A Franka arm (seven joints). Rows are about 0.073 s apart.
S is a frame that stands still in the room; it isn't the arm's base.
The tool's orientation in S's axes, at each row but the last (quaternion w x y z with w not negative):
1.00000, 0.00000, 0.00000, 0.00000
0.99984, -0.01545, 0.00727, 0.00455
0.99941, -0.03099, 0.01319, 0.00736
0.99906, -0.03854, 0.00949, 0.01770
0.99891, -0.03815, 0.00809, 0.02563
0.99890, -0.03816, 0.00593, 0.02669
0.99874, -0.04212, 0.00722, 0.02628
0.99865, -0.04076, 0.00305, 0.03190
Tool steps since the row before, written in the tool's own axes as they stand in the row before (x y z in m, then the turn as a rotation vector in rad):
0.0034, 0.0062, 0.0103, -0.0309, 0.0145, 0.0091
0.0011, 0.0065, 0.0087, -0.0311, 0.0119, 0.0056
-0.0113, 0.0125, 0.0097, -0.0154, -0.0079, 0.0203
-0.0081, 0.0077, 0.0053, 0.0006, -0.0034, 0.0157
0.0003, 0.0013, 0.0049, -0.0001, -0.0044, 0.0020
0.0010, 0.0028, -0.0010, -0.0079, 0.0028, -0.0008
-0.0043, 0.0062, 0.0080, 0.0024, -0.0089, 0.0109
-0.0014, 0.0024, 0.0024, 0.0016, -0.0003, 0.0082
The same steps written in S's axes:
0.0034, 0.0062, 0.0103, -0.0309, 0.0145, 0.0091
0.0012, 0.0068, 0.0085, -0.0311, 0.0118, 0.0057
-0.0112, 0.0129, 0.0092, -0.0147, -0.0068, 0.0212
-0.0083, 0.0078, 0.0049, 0.0010, -0.0022, 0.0159
0.0003, 0.0017, 0.0048, 0.0002, -0.0042, 0.0023
0.0008, 0.0028, -0.0012, -0.0080, 0.0023, -0.0009
-0.0045, 0.0066, 0.0075, 0.0030, -0.0078, 0.0116
-0.0015, 0.0025, 0.0022, 0.0016, 0.0005, 0.0082

